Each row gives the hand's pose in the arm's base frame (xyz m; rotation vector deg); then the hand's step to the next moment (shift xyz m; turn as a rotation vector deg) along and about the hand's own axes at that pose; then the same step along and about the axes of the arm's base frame.
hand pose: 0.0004 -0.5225 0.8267 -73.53 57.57 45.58
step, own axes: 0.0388 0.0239 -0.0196 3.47 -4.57 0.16
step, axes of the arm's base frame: -0.0100 -0.0184 -0.0450 5.51 -0.69 -1.44
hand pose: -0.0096 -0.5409 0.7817 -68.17 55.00 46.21
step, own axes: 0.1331 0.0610 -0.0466 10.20 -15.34 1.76
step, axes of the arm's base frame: -0.0113 -0.0310 -0.1501 18.16 -1.15 -3.39
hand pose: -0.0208 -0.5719 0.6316 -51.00 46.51 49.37
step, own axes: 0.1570 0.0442 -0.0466 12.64 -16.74 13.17
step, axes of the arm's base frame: 0.0162 0.0185 -0.1678 23.00 9.16 -0.53
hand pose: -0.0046 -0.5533 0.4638 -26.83 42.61 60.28
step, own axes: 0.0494 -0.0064 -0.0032 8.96 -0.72 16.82
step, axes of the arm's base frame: 0.0192 0.0249 -0.0388 8.68 16.34 4.63
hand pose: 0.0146 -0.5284 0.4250 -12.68 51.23 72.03
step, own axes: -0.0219 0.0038 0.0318 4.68 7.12 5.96
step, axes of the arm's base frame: 0.0106 0.0044 0.0371 -3.42 9.37 2.93
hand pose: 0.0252 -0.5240 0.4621 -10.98 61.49 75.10
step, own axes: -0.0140 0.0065 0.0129 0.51 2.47 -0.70
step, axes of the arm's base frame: 0.0030 0.0010 0.0199 -2.51 0.67 0.34
